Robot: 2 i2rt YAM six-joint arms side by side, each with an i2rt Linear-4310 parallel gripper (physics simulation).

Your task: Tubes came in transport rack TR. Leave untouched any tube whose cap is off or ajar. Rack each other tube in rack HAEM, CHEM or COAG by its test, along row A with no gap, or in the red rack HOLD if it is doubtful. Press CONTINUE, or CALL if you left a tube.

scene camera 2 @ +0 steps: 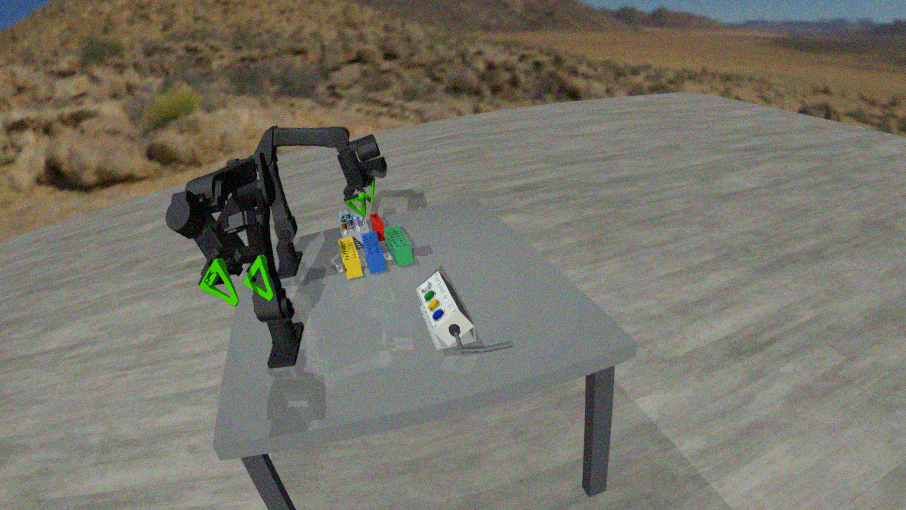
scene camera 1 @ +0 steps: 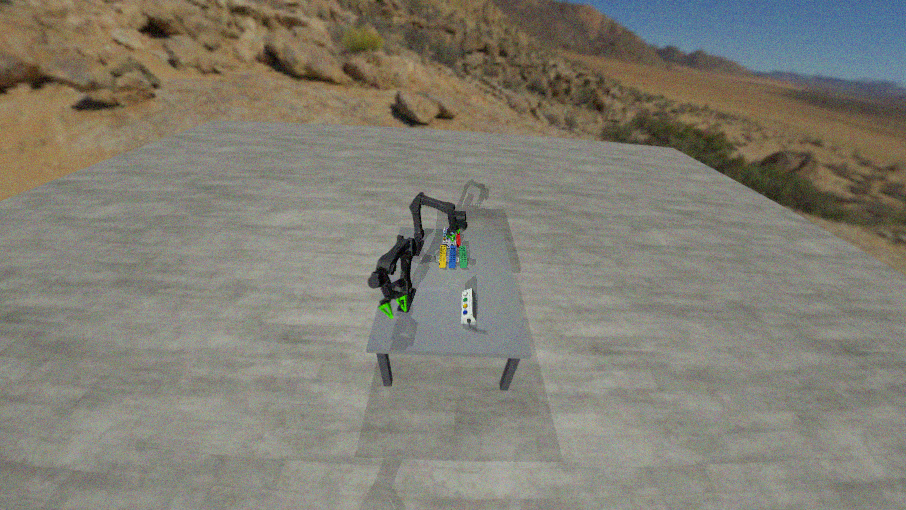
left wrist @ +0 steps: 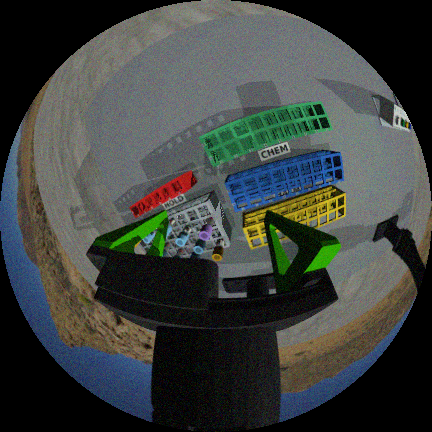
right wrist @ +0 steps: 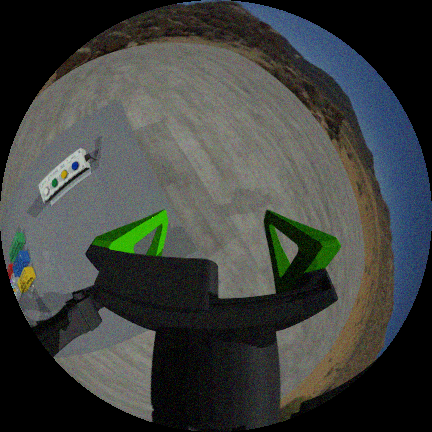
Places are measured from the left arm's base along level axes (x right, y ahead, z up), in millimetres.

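Pixels of known places: left gripper, between the fingertips: [scene camera 2: 367,208] [scene camera 1: 455,237] [left wrist: 215,215]; right gripper, between the fingertips: [scene camera 2: 255,301] [scene camera 1: 399,314] [right wrist: 215,214]; left arm's base, origin of its link: [scene camera 2: 289,266] [scene camera 1: 417,248] [left wrist: 257,281]; right arm's base, origin of its link: [scene camera 2: 286,345] [scene camera 1: 407,299] [left wrist: 386,226].
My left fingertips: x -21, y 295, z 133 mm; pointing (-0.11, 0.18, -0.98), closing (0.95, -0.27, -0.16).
For each thing: its top centre in the pictures, then the offset to it from my left fingertips. "spot": a spot on its surface instead. Level surfaces: height alone.
- grey-white transport rack, a spot on its surface: [left wrist: 223,231] spot: dx -20, dy -71, dz -82 mm
- purple cap, centre of its top: [left wrist: 203,235] dx -37, dy -46, dz -39 mm
- amber cap, centre of its top: [left wrist: 216,257] dx -30, dy -88, dz -39 mm
- red rack, centre of its top: [left wrist: 152,199] [scene camera 2: 376,218] dx -123, dy +14, dz -76 mm
- CHEM label, a spot on its surface: [left wrist: 275,151] spot: dx +95, dy +37, dz -131 mm
- green rack, centre of its top: [left wrist: 273,125] [scene camera 2: 396,236] [scene camera 1: 463,253] dx +87, dy +77, dz -76 mm
- blue rack, centre of its top: [left wrist: 294,178] [scene camera 2: 371,242] [scene camera 1: 452,253] dx +103, dy -1, dz -76 mm
- yellow rack, centre of its top: [left wrist: 301,221] [scene camera 2: 347,248] [scene camera 1: 442,253] dx +114, dy -74, dz -76 mm
- white button box, centre of its top: [scene camera 2: 440,290] [right wrist: 55,170] [scene camera 1: 469,300] dx +572, dy +167, dz -49 mm
- grey table, height of its surface: dz -134 mm
My left gripper [scene camera 2: 367,206] [left wrist: 215,215] is open and empty above the grey-white transport rack [left wrist: 223,231]. Its finger hides part of that rack. In the left wrist view, tubes there show light-blue caps [left wrist: 182,239], a purple cap [left wrist: 205,231] and an amber cap [left wrist: 217,254]; whether caps sit properly is too small to tell. The red rack [left wrist: 165,194] [scene camera 2: 377,226] has a HOLD label. A CHEM label [left wrist: 275,151] lies between the green rack [left wrist: 265,131] [scene camera 2: 399,245] and blue rack [left wrist: 285,181] [scene camera 2: 374,252]. The yellow rack [left wrist: 300,217] [scene camera 2: 349,257] is beside the blue. My right gripper [scene camera 2: 253,302] [right wrist: 215,214] is open and empty.
A white button box [scene camera 1: 467,307] [scene camera 2: 446,313] [right wrist: 65,175] with white, green, yellow and blue buttons stands on the grey table [scene camera 1: 494,329] [scene camera 2: 538,329], apart from the racks. A dark cable leaves its near end. The right arm is folded over the table's left edge in scene camera 2.
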